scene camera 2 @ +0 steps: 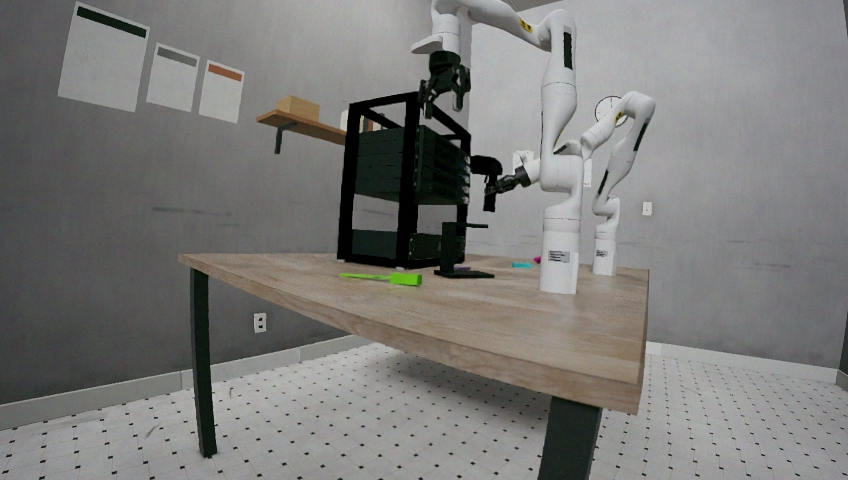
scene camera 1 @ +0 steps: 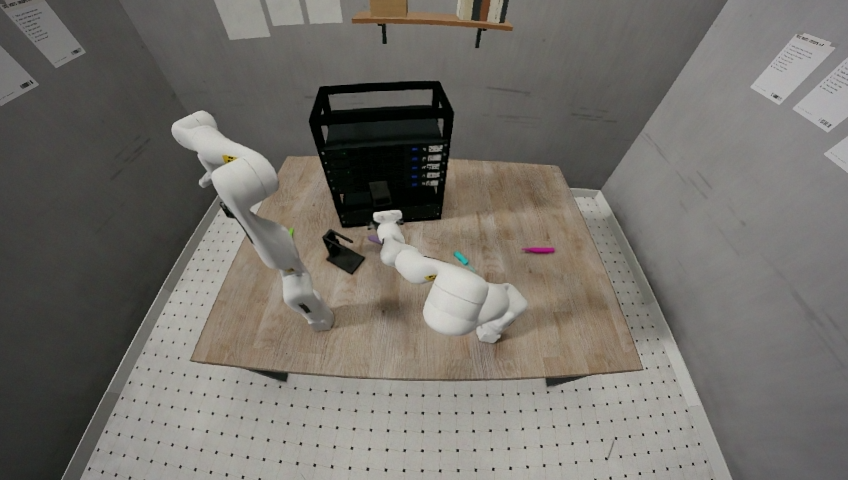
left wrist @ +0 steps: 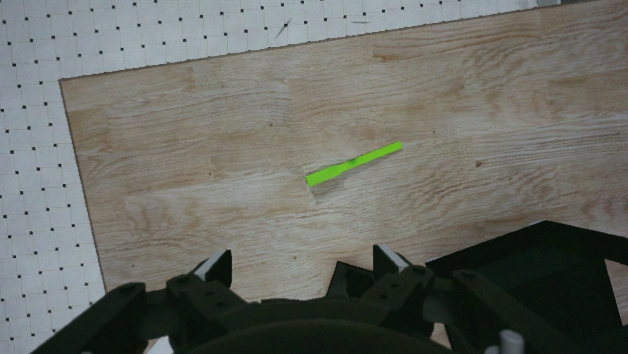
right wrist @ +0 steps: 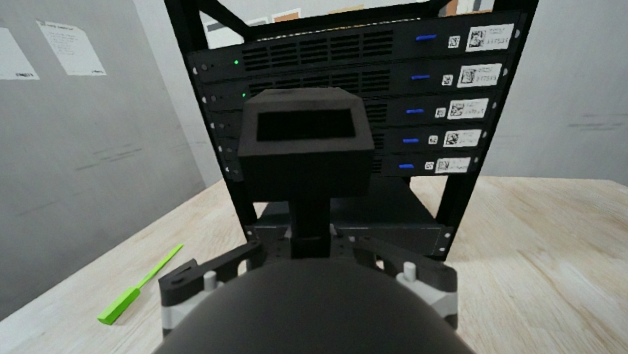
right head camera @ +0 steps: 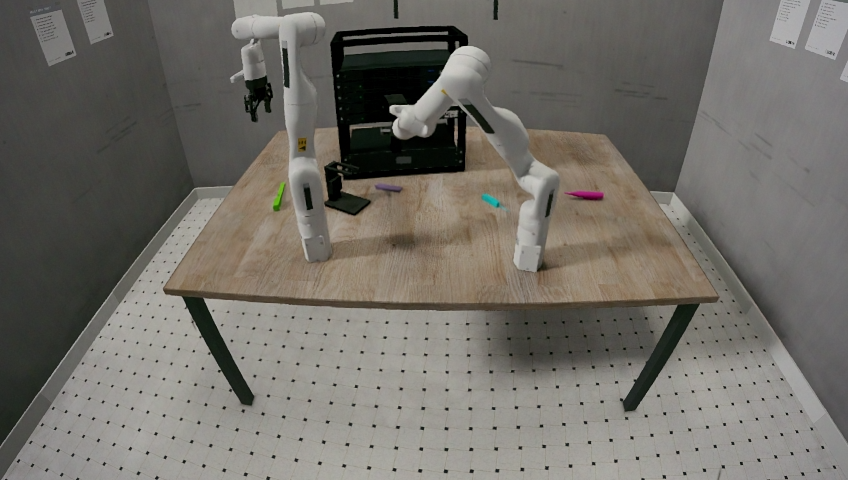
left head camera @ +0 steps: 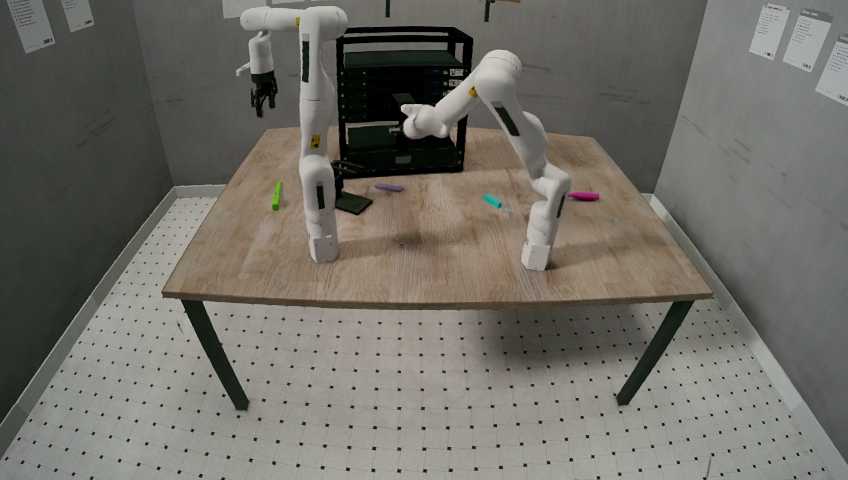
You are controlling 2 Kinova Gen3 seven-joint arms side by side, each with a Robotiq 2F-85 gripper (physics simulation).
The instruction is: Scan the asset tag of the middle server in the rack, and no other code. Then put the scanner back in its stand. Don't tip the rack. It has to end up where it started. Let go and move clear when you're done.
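Pixels of known places: left gripper, fingertip midpoint: (scene camera 2: 441,115) (left wrist: 303,262) (right head camera: 262,117) (left head camera: 266,112); right gripper, fingertip midpoint: (scene camera 2: 485,193) (right wrist: 311,234); left arm's base, link origin: (scene camera 2: 557,290) (scene camera 1: 323,319) (right head camera: 318,252) (left head camera: 325,253); right arm's base, link origin: (scene camera 2: 603,273) (scene camera 1: 487,330) (right head camera: 527,261) (left head camera: 534,260).
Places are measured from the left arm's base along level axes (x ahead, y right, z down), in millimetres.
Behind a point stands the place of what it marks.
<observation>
The black scanner (left head camera: 402,98) @[x 279, y 290, z -397 mm] (scene camera 1: 380,193) @[x 272, y 294, z -396 mm] (scene camera 2: 487,165) @[x 275, y 262, z -366 mm] (right wrist: 306,175) @[x 234, y 298, z -361 mm] is upright, head toward the rack (scene camera 1: 317,133) @[x 465, y 95, z -536 mm] (scene camera 2: 408,178) @[x 476, y 77, z -289 mm] (right wrist: 456,205) @[x 452, y 559, z -176 mm], a little in front of it. My right gripper (scene camera 2: 492,189) @[x 286, y 287, z -270 mm] (right wrist: 311,234) @[x 286, y 287, z -270 mm] is shut on the scanner's handle. The rack stands upright with several servers. In the right wrist view the middle server's asset tag (right wrist: 468,108) @[x 436, y 516, z -363 mm] is right of the scanner head, beside a small square code (right wrist: 440,112) @[x 437, y 477, z -360 mm]. The scanner's front is hidden there. The black stand (right head camera: 348,203) @[x 264, y 101, z -12 mm] (scene camera 1: 345,259) @[x 271, y 96, z -12 mm] (scene camera 2: 447,249) @[x 311, y 33, z -78 mm] is empty. My left gripper (left head camera: 263,110) @[x 263, y -164, z -393 mm] (scene camera 2: 442,110) @[x 263, y -164, z -393 mm] (left wrist: 303,262) @[x 263, y -164, z -393 mm] is open, high above the table.
A green tool (left head camera: 276,196) @[x 345, y -183, z -24 mm] (left wrist: 325,176) @[x 322, y -181, z -24 mm] (right wrist: 120,305) @[x 313, y -173, z -19 mm] lies at the table's left. A purple tool (left head camera: 388,187) @[x 355, y 254, z -10 mm] lies before the rack, a cyan one (left head camera: 492,201) @[x 192, y 619, z -14 mm] and a magenta one (left head camera: 584,196) @[x 168, y 1020, z -26 mm] toward the right. A wall shelf (scene camera 1: 434,21) hangs behind the rack.
</observation>
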